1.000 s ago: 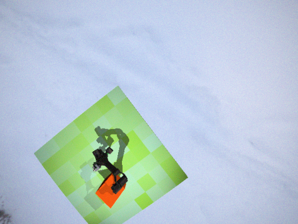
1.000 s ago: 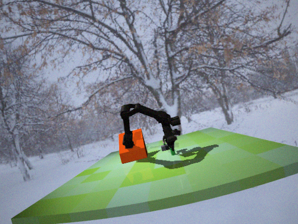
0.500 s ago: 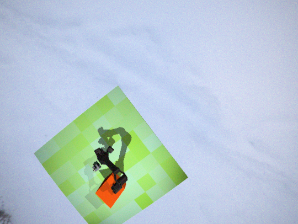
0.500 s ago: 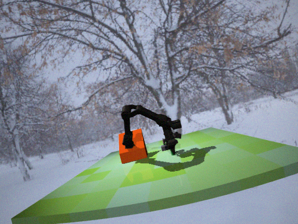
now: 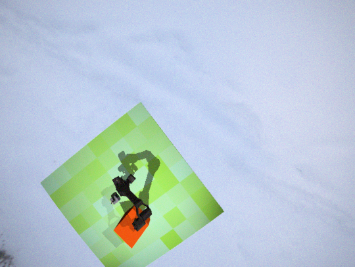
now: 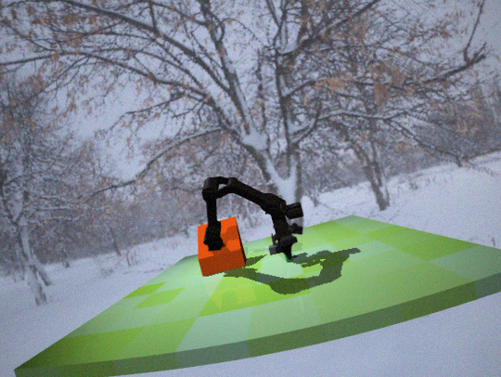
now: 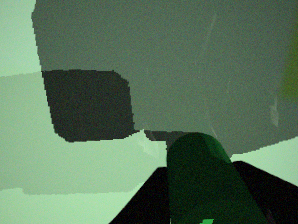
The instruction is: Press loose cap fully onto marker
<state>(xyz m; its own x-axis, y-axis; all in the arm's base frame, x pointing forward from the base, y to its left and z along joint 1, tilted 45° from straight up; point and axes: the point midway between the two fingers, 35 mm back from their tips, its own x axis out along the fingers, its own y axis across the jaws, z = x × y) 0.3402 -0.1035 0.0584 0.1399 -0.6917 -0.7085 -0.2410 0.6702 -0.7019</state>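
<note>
Right now the grey holder block is 60 mm behind my gripper tip, 220 mm to the left of it and 10 mm above it. Also, from my gripper tip: green cap: 10 mm above.
</note>
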